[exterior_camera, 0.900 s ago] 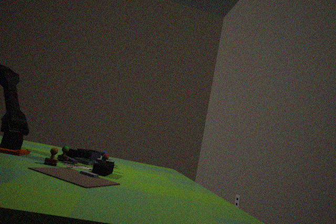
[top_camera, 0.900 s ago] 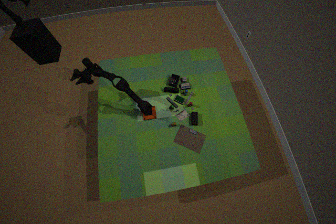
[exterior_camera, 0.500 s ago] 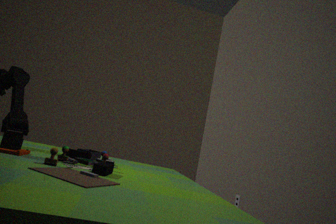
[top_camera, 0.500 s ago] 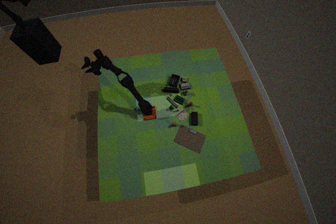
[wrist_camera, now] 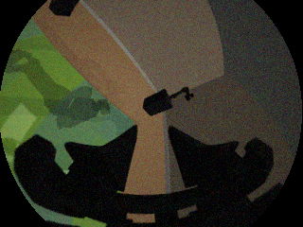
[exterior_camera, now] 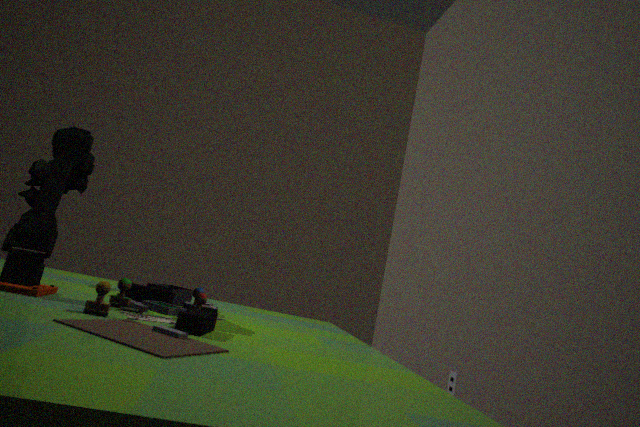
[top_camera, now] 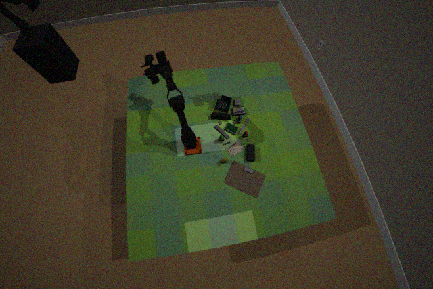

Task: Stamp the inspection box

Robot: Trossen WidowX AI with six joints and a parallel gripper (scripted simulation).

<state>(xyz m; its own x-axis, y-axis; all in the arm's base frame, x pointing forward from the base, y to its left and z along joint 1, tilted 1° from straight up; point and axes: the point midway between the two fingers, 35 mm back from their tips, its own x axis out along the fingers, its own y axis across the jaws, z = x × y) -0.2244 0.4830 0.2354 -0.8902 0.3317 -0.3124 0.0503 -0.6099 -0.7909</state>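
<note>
Right now my gripper tip is 540 mm short of the dark tray, 230 mm to the left of it and 220 mm above it. Round my gripper tip: grey strip (650 mm ahead, 420 mm to the right, 230 mm below); blue-knobbed stamp (620 mm ahead, 370 mm to the right, 210 mm below); tan-knobbed stamp (460 mm ahead, 640 mm to the right, 220 mm below).
</note>
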